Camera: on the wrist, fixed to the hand. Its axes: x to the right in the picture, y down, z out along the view.
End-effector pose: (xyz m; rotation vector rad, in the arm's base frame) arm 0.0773 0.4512 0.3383 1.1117 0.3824 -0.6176
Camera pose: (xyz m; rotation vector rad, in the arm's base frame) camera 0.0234 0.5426 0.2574 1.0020 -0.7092 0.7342
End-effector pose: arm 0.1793 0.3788 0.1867 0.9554 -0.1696 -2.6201
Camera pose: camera 0.2496 0.4463 0.0956 0.2312 -0.6612 -1.1378
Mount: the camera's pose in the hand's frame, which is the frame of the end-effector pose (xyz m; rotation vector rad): -0.0196 -0.0640 -0.1154 0.0129 -0.1904 1.6421
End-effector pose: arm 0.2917 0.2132 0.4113 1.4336 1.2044 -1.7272
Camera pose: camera 0.2911 0.3420 0.4461 1.4252 -0.2565 -0.6074
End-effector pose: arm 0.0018 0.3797 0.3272 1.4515 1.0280 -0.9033
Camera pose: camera -0.0656 0.4943 0.3382 1.5752 -0.4527 0.1896
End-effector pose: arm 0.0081 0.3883 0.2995 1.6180 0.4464 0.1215
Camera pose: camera -0.0627 0.4913 0.2529 1.5969 -1.1154 1.1543
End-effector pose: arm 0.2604 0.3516 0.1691 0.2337 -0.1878 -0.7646
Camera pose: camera 0.2333 0.3369 0.0393 -0.0332 -0.4675 0.8513
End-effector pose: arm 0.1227 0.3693 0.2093 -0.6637 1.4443 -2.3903
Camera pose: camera 0.0807 0.4958 0.2152 0.3073 1.0733 -0.9739
